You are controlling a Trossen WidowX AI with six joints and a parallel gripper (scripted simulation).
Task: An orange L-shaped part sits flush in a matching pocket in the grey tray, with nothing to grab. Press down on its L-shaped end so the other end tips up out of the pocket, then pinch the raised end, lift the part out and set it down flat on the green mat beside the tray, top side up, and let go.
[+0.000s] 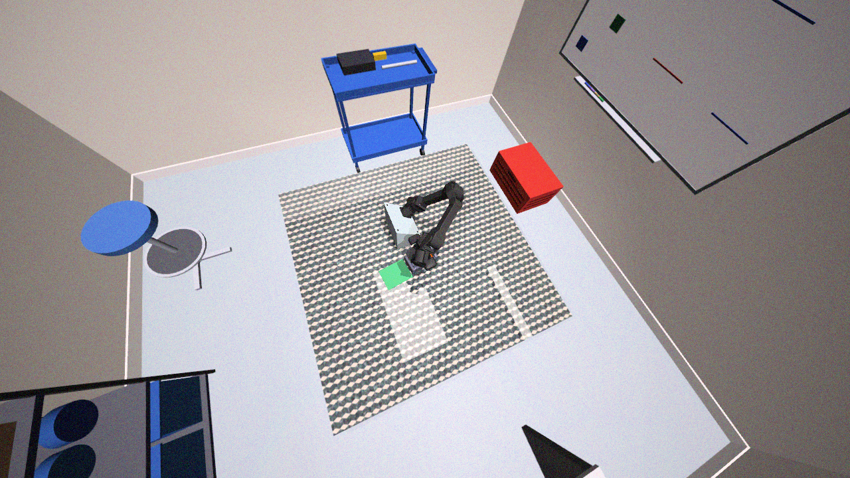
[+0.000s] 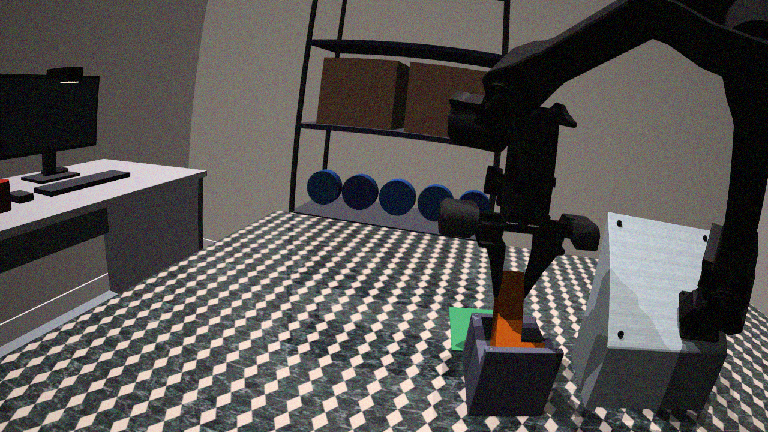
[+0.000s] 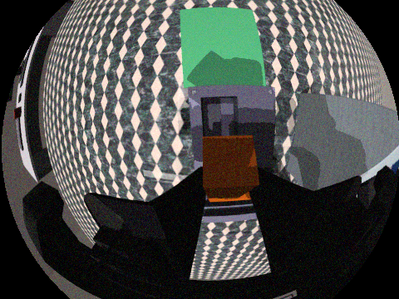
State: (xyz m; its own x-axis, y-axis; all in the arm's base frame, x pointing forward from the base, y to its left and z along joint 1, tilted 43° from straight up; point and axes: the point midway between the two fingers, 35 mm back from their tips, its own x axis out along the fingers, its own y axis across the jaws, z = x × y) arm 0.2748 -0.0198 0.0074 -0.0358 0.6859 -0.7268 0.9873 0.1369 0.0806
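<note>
My gripper tip is 10 mm short of the green mat, 140 mm to the left of it and 130 mm above it. The rest, counted from my gripper tip: orange L-shaped part (20 mm behind, 30 mm to the left, 30 mm below).
</note>
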